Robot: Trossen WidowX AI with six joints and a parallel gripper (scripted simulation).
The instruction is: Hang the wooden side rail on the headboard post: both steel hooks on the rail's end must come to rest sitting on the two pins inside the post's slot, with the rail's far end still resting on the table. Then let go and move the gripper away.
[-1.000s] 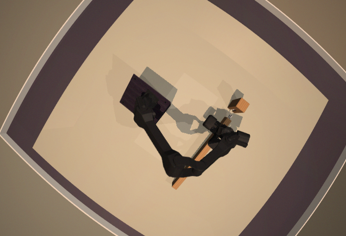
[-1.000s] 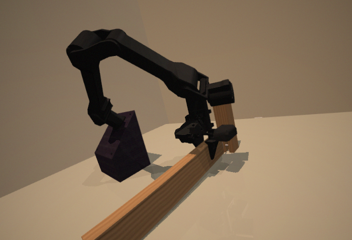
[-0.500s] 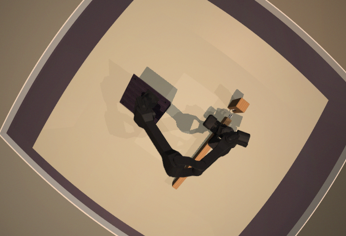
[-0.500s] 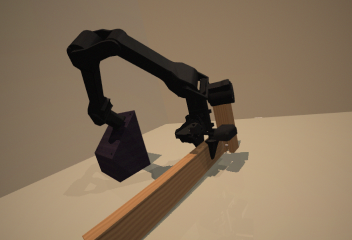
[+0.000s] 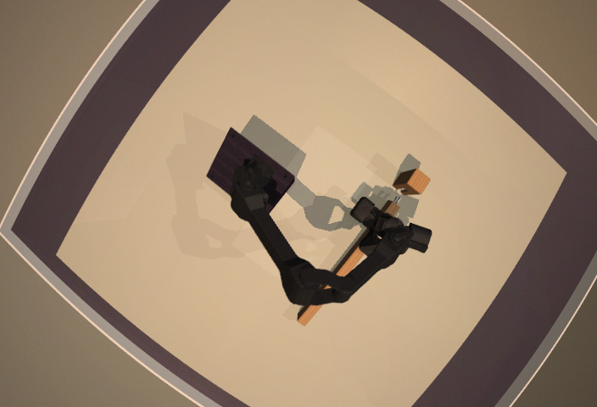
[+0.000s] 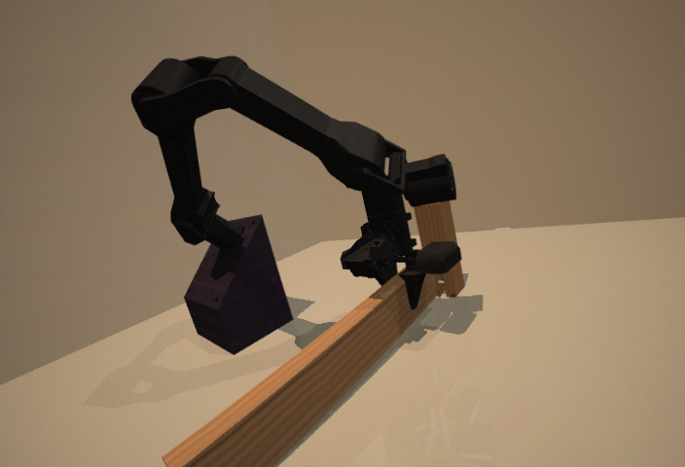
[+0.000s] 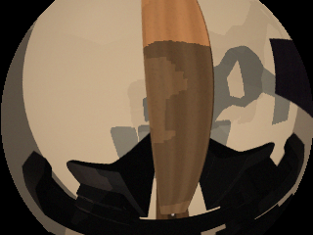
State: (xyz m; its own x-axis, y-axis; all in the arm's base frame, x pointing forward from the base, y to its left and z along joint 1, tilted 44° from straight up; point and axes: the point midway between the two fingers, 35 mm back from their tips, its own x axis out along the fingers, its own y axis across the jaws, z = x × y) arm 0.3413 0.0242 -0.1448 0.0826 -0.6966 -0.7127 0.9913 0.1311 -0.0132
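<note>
The headboard post lies 140 mm to the left of my gripper tip, 40 mm above it and 20 mm behind it.
</note>
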